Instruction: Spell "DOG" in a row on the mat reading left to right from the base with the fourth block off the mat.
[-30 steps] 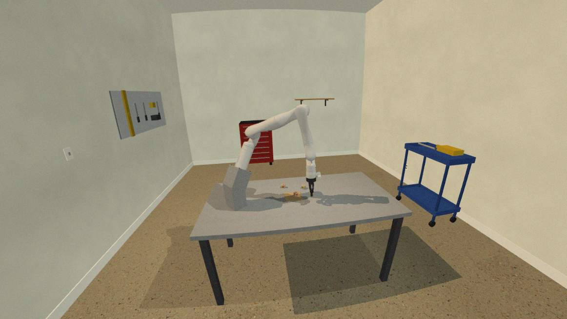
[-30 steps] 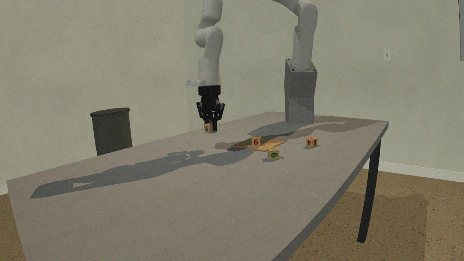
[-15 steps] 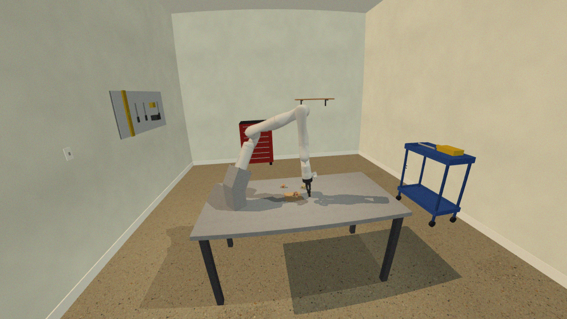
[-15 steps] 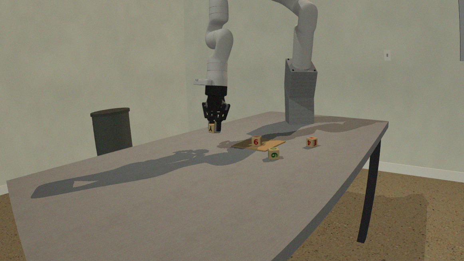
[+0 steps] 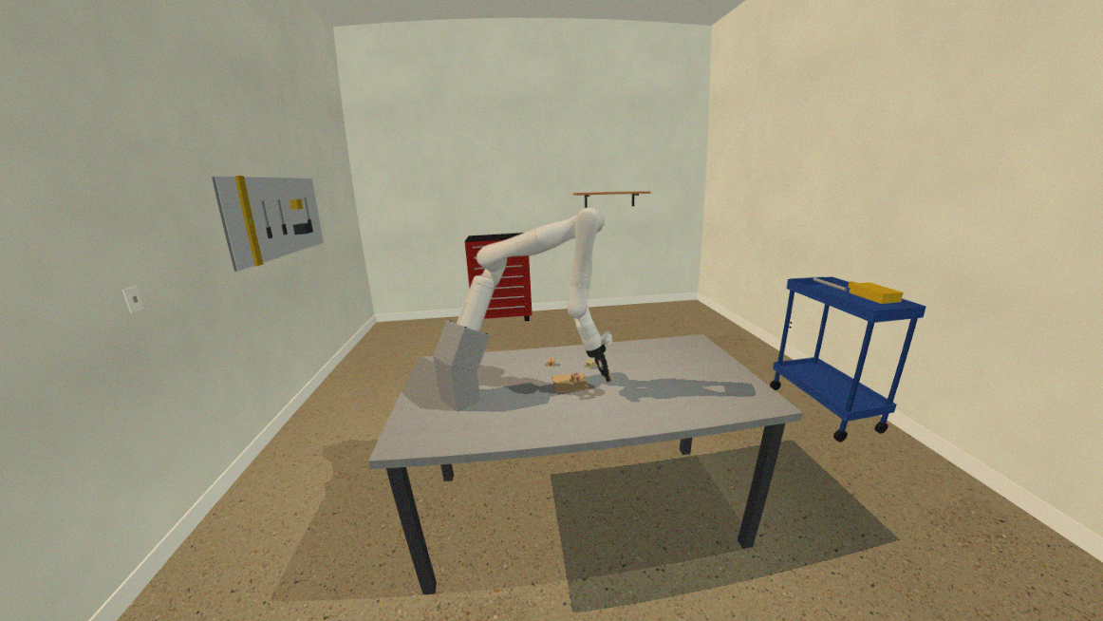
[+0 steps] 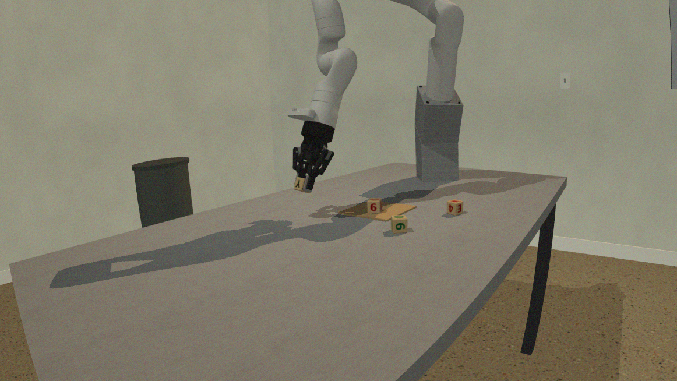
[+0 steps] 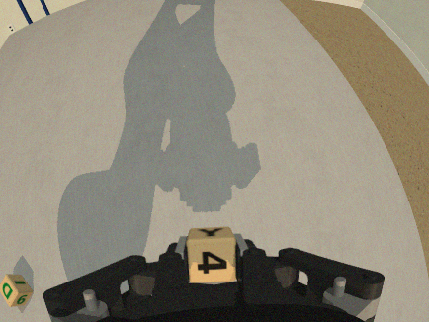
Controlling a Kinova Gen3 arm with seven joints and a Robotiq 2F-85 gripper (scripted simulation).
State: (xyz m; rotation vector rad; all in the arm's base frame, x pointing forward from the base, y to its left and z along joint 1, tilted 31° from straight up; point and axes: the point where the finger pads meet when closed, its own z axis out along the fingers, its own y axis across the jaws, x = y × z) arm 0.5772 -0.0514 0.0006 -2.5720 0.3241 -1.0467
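The O block is 12 cm behind my hand, 11 cm to the left of it and 6 cm below it. Also, from my hand: tan mat (14 cm behind, 10 cm to the left, 8 cm below); then G block (right at my hand); then D block (24 cm to the left, 7 cm below, 4 cm behind).
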